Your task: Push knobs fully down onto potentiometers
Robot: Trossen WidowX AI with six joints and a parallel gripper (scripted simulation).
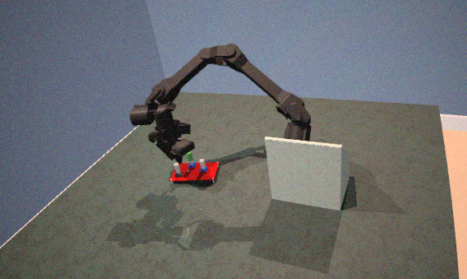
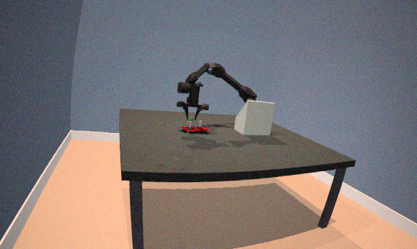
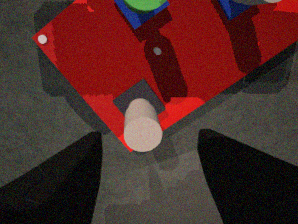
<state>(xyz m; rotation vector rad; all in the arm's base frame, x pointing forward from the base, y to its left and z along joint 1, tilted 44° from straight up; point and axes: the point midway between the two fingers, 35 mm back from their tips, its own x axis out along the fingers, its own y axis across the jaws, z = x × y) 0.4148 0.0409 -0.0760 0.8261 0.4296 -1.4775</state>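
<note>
Now: the grey knob 30 mm below my gripper tip.
</note>
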